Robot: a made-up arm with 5 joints.
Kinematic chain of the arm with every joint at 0, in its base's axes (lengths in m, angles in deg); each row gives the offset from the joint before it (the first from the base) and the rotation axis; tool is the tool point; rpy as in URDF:
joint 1: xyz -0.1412 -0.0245 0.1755 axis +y
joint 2: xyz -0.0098 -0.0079 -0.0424 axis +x
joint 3: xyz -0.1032 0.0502 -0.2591 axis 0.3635 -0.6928 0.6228
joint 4: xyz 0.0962 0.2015 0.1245 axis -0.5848 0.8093 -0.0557
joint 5: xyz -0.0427 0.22 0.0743 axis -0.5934 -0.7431 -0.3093
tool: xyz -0.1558 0.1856 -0.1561 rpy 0 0 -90
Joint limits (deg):
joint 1: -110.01..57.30
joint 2: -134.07..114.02
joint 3: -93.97..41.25
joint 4: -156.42..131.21
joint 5: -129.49..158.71
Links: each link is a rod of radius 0.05 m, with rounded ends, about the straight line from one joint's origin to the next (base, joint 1, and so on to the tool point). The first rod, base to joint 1, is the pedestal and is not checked.
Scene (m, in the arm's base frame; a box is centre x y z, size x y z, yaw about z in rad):
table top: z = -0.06
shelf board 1: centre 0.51 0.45 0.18 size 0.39 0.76 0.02 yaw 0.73
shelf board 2: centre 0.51 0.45 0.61 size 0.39 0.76 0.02 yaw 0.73
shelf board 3: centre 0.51 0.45 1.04 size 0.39 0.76 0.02 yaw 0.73
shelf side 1: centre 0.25 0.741 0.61 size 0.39 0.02 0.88 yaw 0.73
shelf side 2: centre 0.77 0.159 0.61 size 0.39 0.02 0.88 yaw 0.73
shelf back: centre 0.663 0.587 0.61 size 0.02 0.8 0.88 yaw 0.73
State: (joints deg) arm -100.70 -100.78 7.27 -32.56 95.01
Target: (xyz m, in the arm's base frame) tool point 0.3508 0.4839 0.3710
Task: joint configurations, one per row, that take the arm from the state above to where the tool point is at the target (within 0.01 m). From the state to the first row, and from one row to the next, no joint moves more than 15 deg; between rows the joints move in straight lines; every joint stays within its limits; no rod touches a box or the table.
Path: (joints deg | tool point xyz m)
1: -102.25 -87.27 3.27 -32.53 82.85 | 0.3658 -0.1598 0.4017
2: -103.80 -73.76 -0.74 -32.49 70.69 | 0.4258 -0.0722 0.4242
3: -105.36 -60.26 -4.74 -32.46 58.52 | 0.4649 0.0462 0.4354
4: -106.91 -46.75 -8.74 -32.43 46.36 | 0.4707 0.1880 0.4322
5: -108.46 -33.24 -12.75 -32.39 34.20 | 0.4339 0.3397 0.4114
6: -110.01 -19.73 -16.75 -32.36 22.04 | 0.3508 0.4839 0.3710

